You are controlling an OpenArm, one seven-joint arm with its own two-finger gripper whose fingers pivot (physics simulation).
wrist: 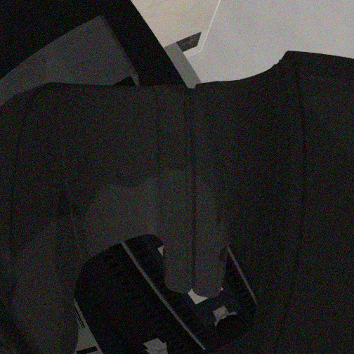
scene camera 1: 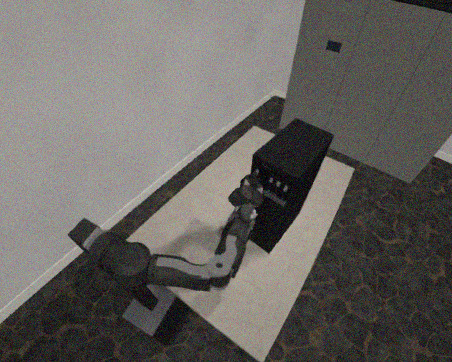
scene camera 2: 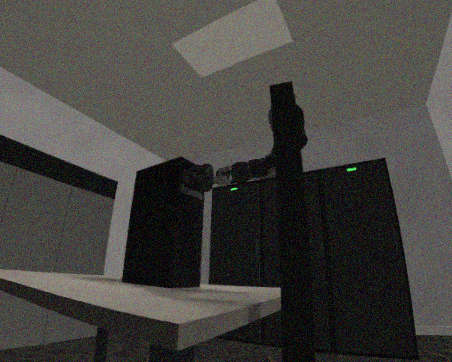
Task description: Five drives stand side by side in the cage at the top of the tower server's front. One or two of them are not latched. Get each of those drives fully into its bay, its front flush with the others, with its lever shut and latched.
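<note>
The black tower server [scene camera 1: 294, 150] [scene camera 2: 160, 230] stands upright on the table. Pale parts of several drives [scene camera 1: 278, 184] show in the cage at the top of its front in scene camera 1; the arm hides part of the row. My gripper [scene camera 1: 255, 180] [scene camera 2: 185, 177] [wrist: 202, 192] is shut and empty, its two fingers side by side, at the cage front. In the wrist view the fingertips lie over a drive [wrist: 220, 314] between two thin dividers, partly covering its pale parts. Whether they touch it, and whether its lever is latched, I cannot tell. The fingers and hand hide most of the cage.
The pale table [scene camera 1: 295, 260] [scene camera 2: 150, 305] carries the server. A wall runs along the arm's left side in scene camera 1. Grey cabinets [scene camera 1: 380, 75] stand behind the server. Dark cabinets [scene camera 2: 360, 250] with green lights show in scene camera 2.
</note>
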